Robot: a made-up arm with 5 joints. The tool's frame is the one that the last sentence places.
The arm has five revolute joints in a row. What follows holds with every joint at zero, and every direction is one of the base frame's. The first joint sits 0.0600 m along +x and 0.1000 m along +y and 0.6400 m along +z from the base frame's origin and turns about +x. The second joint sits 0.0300 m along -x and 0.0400 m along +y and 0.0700 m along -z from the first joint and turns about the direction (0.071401, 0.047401, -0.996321). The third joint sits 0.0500 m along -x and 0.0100 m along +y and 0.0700 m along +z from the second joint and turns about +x. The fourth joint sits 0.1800 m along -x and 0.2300 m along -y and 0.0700 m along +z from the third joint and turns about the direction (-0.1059, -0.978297, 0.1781). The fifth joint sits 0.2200 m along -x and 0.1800 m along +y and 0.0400 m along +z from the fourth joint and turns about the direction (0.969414, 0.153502, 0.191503). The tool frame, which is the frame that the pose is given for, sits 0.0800 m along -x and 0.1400 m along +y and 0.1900 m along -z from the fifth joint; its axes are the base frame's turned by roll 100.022, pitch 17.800 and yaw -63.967 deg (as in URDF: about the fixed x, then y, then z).
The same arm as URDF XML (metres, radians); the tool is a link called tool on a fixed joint. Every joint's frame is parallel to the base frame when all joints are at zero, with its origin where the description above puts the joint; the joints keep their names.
<robot name="arm">
  <joint name="tool_joint" type="fixed">
    <parent link="link5"/>
    <child link="tool"/>
    <origin xyz="-0.08 0.14 -0.19" rpy="1.7457 0.3107 -1.1164"/>
  </joint>
  <joint name="joint 5" type="continuous">
    <parent link="link4"/>
    <child link="link5"/>
    <origin xyz="-0.22 0.18 0.04"/>
    <axis xyz="0.969414 0.153502 0.191503"/>
  </joint>
  <joint name="joint 4" type="continuous">
    <parent link="link3"/>
    <child link="link4"/>
    <origin xyz="-0.18 -0.23 0.07"/>
    <axis xyz="-0.1059 -0.978297 0.1781"/>
  </joint>
  <joint name="joint 3" type="continuous">
    <parent link="link2"/>
    <child link="link3"/>
    <origin xyz="-0.05 0.01 0.07"/>
    <axis xyz="1 0 0"/>
  </joint>
  <joint name="joint 2" type="continuous">
    <parent link="link1"/>
    <child link="link2"/>
    <origin xyz="-0.03 0.04 -0.07"/>
    <axis xyz="0.071401 0.047401 -0.996321"/>
  </joint>
  <joint name="joint 1" type="continuous">
    <parent link="base_link"/>
    <child link="link1"/>
    <origin xyz="0.06 0.1 0.64"/>
    <axis xyz="1 0 0"/>
  </joint>
  <link name="base_link"/>
  <link name="link1"/>
  <link name="link2"/>
  <link name="link3"/>
  <link name="link4"/>
  <link name="link5"/>
  <link name="tool"/>
</robot>

